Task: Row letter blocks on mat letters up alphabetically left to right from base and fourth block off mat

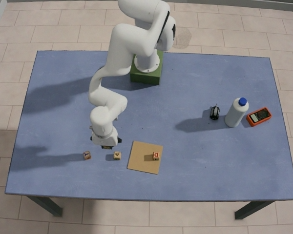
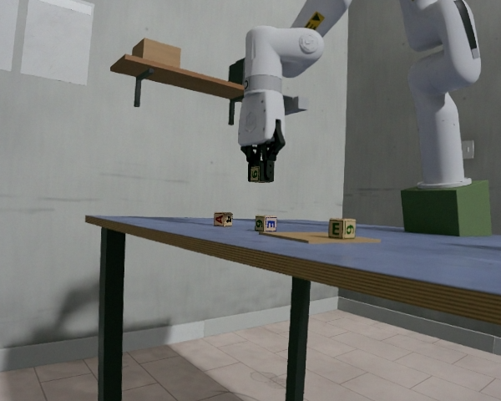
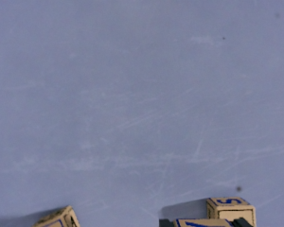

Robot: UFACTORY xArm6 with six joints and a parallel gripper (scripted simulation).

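Right now my hand is 4 cm short of the tan mat, 16 cm to the right of it and 11 cm above it. Also, from my hand: black object 16 cm behind, 54 cm to the left, 10 cm below; wooden block 4 cm ahead, 21 cm to the left, 10 cm below; orange multimeter 10 cm behind, 76 cm to the left, 10 cm below.
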